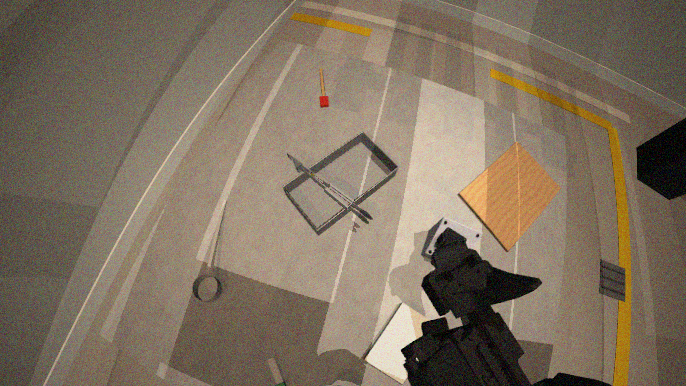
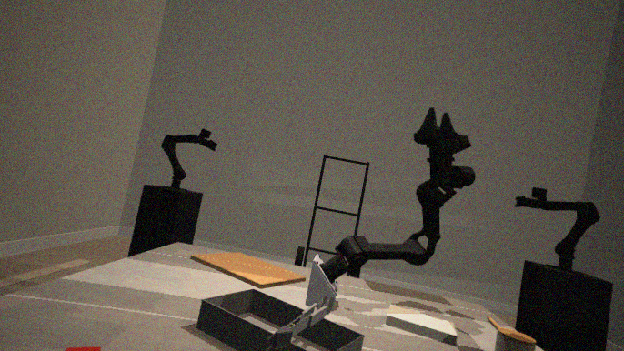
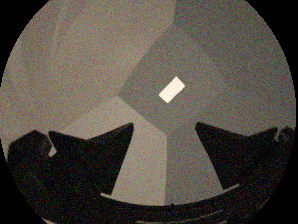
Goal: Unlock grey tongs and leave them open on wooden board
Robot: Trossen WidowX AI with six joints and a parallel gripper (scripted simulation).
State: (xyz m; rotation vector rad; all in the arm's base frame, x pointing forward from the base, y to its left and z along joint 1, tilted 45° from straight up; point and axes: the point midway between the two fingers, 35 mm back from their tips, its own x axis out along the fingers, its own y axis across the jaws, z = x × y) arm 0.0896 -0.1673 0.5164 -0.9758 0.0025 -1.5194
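The roasting tin is 320 mm ahead of my gripper tip, 260 mm to the right of it and 590 mm below it. Also, from my gripper tip: wooden board (200 mm behind, 540 mm to the right, 610 mm below); then pale slab (50 mm behind, 50 mm to the left, 600 mm below).
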